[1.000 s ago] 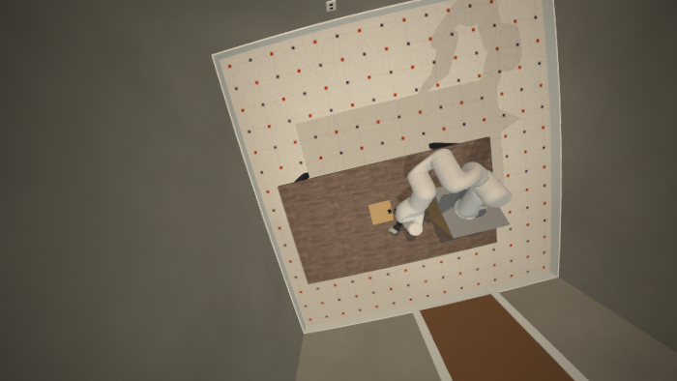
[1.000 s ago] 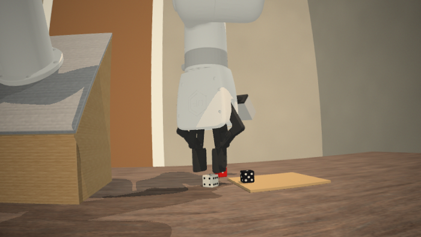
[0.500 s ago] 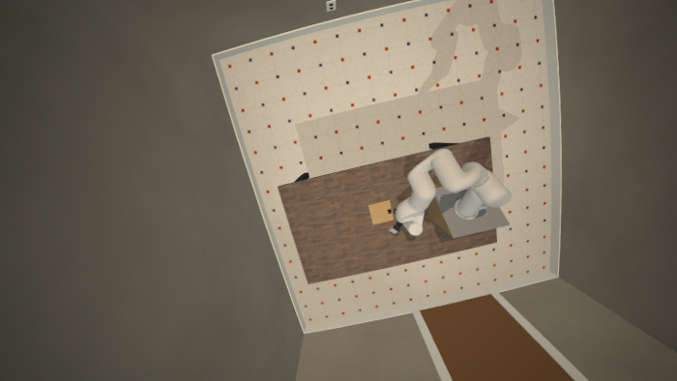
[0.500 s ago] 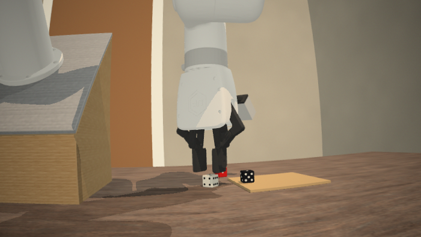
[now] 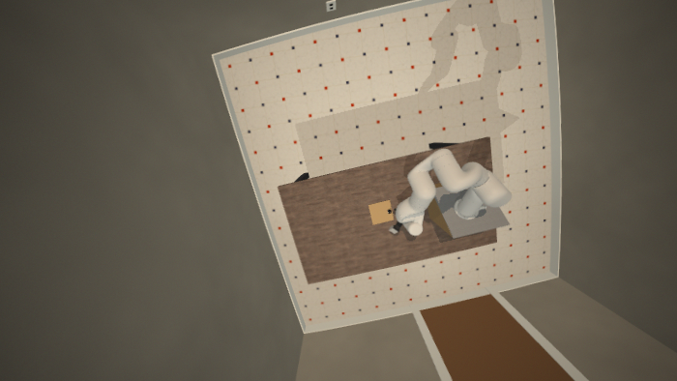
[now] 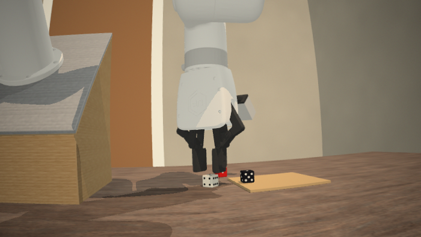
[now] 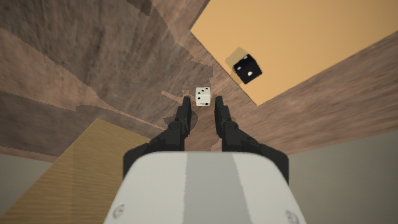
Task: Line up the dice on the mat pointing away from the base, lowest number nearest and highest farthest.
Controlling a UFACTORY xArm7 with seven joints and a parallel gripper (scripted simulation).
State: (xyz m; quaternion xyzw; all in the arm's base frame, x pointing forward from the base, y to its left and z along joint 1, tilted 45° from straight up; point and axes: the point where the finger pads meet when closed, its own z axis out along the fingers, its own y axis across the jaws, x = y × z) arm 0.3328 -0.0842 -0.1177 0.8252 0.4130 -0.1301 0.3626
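Now: the tan mat 12 cm ahead of my hand and 4 cm below it. Also, from my hand: red die: 3 cm ahead, 12 cm to the left, 4 cm below.
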